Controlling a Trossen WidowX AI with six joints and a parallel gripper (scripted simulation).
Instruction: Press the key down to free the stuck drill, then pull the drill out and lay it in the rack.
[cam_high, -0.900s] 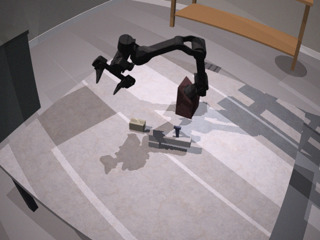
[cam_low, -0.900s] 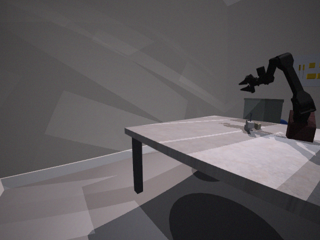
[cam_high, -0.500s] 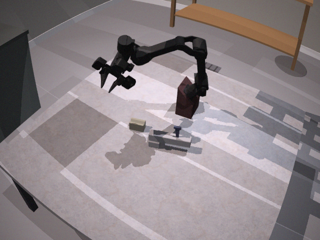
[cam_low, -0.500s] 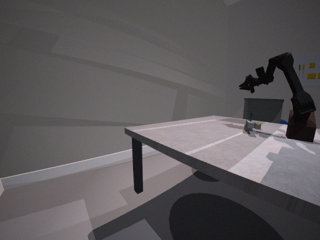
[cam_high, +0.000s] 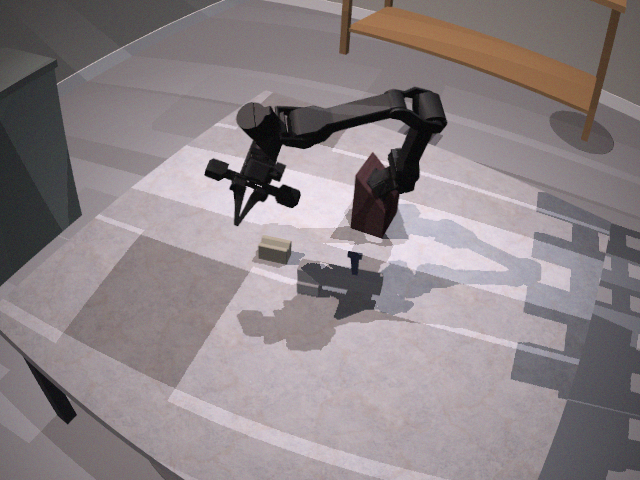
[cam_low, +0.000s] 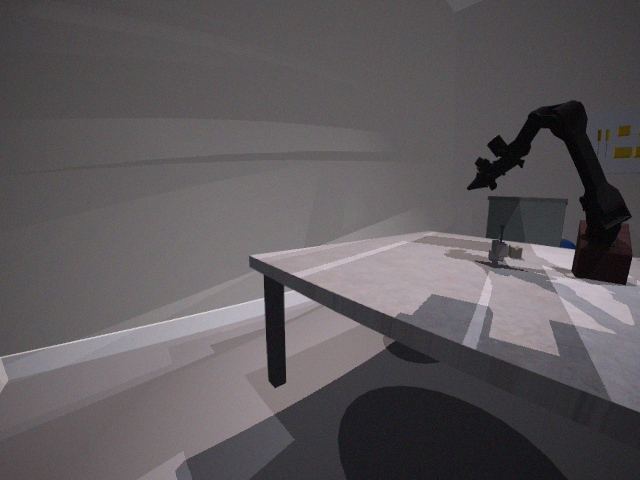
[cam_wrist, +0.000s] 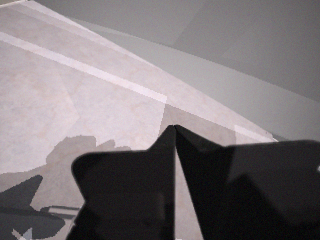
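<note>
Right now my gripper tip is 150 mm past the key, 190 mm to the right of it and 160 mm above it. Also, from my gripper tip: grey housing (150 mm behind, 160 mm to the left, 210 mm below); drill (150 mm behind, 140 mm to the left, 200 mm below); rack (200 mm behind, 20 mm to the right, 240 mm below).
</note>
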